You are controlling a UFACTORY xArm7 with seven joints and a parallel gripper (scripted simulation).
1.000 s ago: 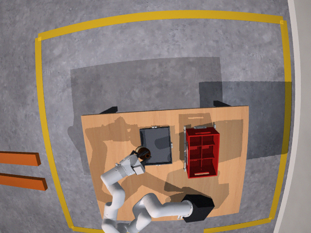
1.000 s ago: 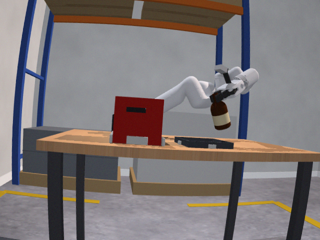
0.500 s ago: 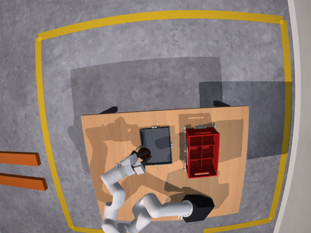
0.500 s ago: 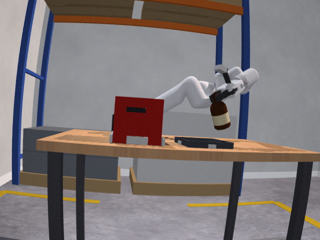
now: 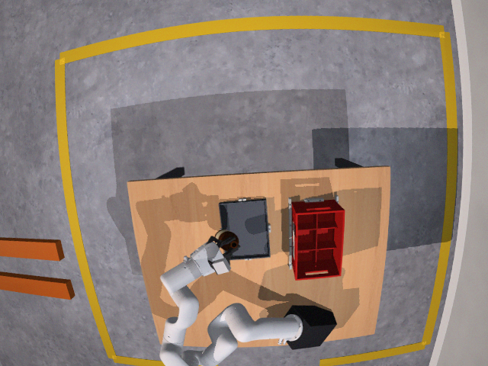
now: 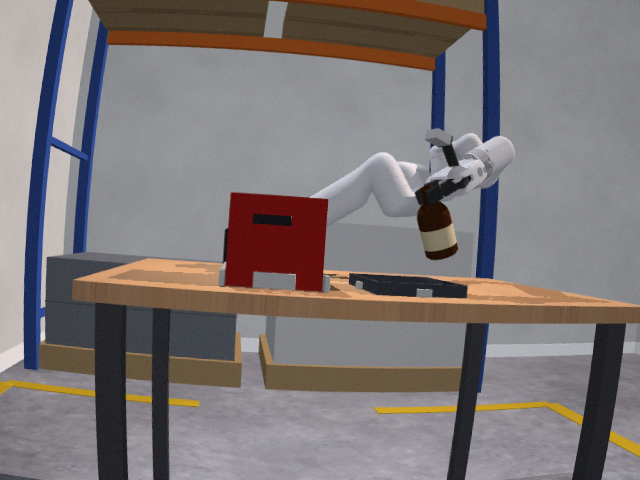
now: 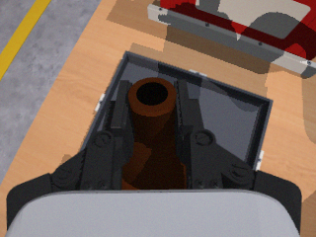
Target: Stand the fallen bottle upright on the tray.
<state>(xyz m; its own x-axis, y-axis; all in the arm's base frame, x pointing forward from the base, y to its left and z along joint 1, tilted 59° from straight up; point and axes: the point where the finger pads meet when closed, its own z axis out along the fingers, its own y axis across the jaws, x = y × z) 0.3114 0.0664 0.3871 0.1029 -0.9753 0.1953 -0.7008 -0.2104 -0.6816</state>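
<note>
Now: the brown bottle 1 cm behind my hand, 1 cm to the left of it and 5 cm below it. Round my hand: dark grey tray 4 cm to the right, 20 cm below; red crate 7 cm ahead, 32 cm to the right, 12 cm below.
</note>
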